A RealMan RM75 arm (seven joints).
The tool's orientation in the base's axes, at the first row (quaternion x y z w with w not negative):
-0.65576 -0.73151 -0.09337 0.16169
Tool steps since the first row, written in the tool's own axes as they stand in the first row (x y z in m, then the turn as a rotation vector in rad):
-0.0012 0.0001 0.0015 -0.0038 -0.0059 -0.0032
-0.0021 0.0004 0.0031 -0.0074 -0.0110 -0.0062
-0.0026 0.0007 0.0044 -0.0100 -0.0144 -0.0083
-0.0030 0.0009 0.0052 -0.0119 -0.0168 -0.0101
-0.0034 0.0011 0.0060 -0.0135 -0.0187 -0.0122
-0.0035 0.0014 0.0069 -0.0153 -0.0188 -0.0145
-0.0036 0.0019 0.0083 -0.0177 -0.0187 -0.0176
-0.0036 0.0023 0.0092 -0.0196 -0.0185 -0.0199
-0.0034 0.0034 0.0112 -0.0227 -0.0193 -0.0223
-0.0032 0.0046 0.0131 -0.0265 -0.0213 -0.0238
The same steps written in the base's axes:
0.0000 -0.0006 -0.0018 -0.0051 -0.0054 0.0021
0.0002 -0.0008 -0.0037 -0.0095 -0.0104 0.0039
0.0004 -0.0008 -0.0051 -0.0124 -0.0140 0.0052
0.0006 -0.0009 -0.0060 -0.0144 -0.0166 0.0064
0.0007 -0.0009 -0.0069 -0.0159 -0.0191 0.0079
0.0009 -0.0007 -0.0078 -0.0156 -0.0216 0.0094
0.0012 -0.0002 -0.0092 -0.0149 -0.0249 0.0114
0.0015 0.0001 -0.0100 -0.0143 -0.0274 0.0129
0.0024 0.0012 -0.0119 -0.0146 -0.0312 0.0141
0.0033 0.0022 -0.0137 -0.0160 -0.0355 0.0142

